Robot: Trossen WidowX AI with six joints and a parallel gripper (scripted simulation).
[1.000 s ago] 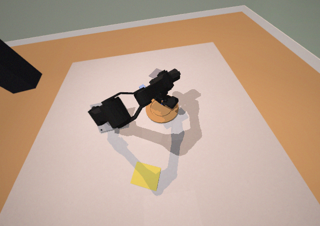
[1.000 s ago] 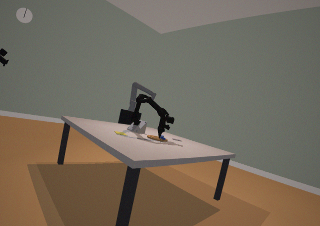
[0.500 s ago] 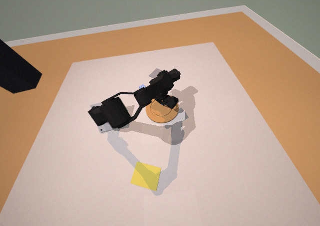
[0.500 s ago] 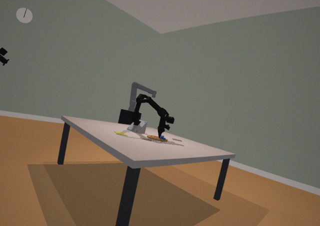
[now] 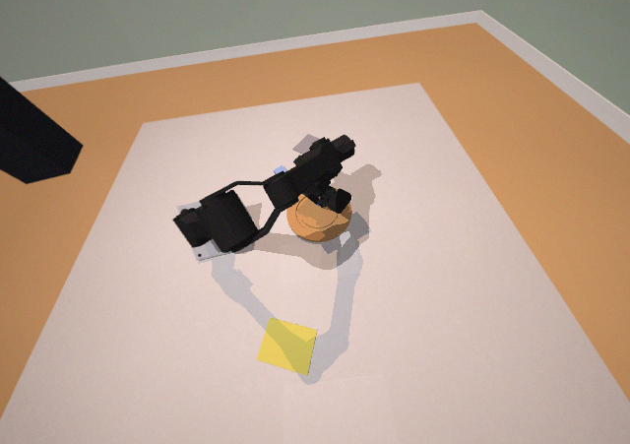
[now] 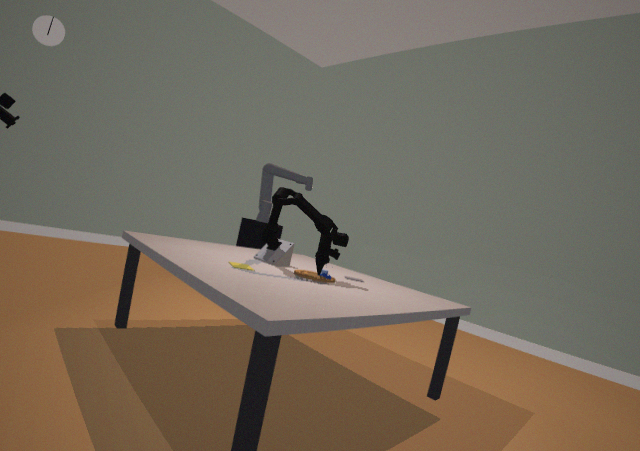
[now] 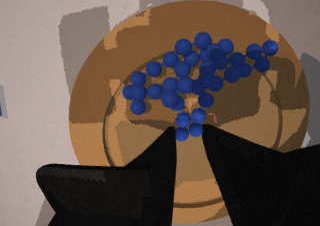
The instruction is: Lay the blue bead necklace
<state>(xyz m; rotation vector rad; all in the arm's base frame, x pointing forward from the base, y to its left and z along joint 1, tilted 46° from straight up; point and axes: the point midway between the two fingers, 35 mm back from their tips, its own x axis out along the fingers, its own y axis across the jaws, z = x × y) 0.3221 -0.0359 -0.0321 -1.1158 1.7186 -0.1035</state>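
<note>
Right now the round bead board is 1 cm behind my gripper tip, 2 cm to the right of it and 1 cm below it. Also, from my gripper tip: yellow square patch 17 cm behind, 34 cm to the right, 1 cm below; flat grey tile 3 cm ahead, 29 cm to the left, 1 cm below; light blue cube 10 cm behind, 18 cm to the left, 1 cm below.
</note>
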